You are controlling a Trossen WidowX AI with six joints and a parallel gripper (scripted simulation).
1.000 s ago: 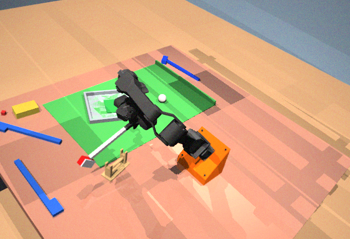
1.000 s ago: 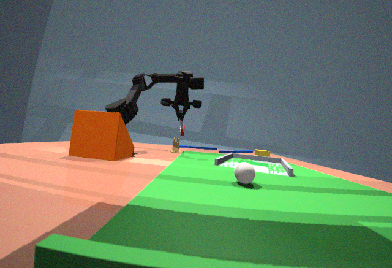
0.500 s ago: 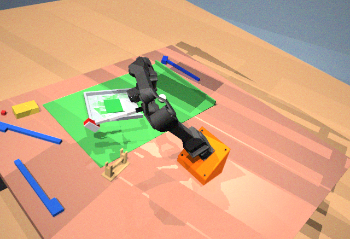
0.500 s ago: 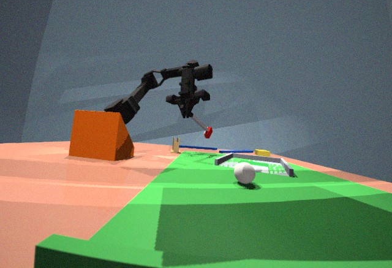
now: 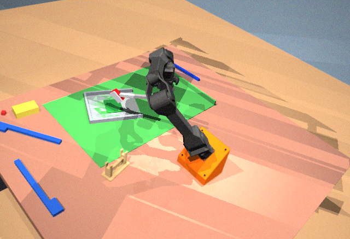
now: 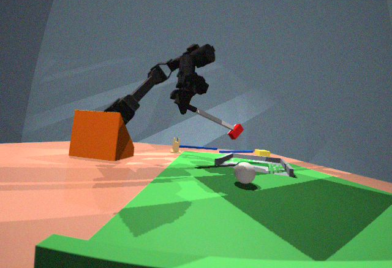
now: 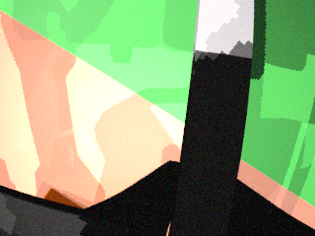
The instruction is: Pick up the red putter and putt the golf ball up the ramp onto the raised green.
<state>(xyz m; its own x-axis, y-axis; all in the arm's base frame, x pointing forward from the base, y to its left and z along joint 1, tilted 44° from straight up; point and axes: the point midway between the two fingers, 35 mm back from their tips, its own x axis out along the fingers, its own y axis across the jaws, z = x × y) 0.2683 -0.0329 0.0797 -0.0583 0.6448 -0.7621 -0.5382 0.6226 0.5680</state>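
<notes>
My gripper tip is now 9 cm short of the red putter, 7 cm to the right of it and 1 cm above it. Also, from my gripper tip: green mat: 22 cm ahead, 16 cm below; tan putter stand: 10 cm behind, 29 cm to the left, 13 cm below; white golf ball: 18 cm ahead, 14 cm to the right, 14 cm below.
</notes>
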